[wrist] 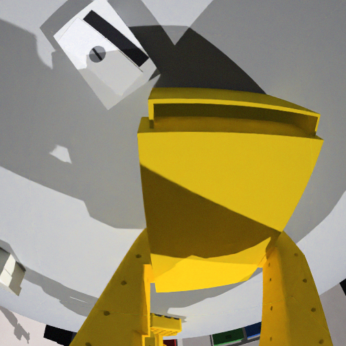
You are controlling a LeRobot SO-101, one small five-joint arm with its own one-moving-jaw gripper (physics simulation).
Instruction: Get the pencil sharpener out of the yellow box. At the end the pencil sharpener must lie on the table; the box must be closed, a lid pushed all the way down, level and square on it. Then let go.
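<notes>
The white pencil sharpener [102, 50], with its dark blade strip and grey screw, lies on the table at the upper left, apart from the yellow box. The yellow box [230, 170] shows a broad flat face in the middle. A narrow dark gap runs between its raised far rim and that face, at the end away from the jaws. I cannot tell which part of the yellow body is lid. My gripper [214, 232] has its jaws pressed against the left and right sides of the box's near part. The jaws hide parts of those side edges.
The pale round table [45, 200] curves across the view, with dark shadows on it. A small whitish block [11, 272] is at the lower left edge. A small yellow piece [166, 324], a green piece [227, 337] and a blue piece [254, 331] show at the bottom.
</notes>
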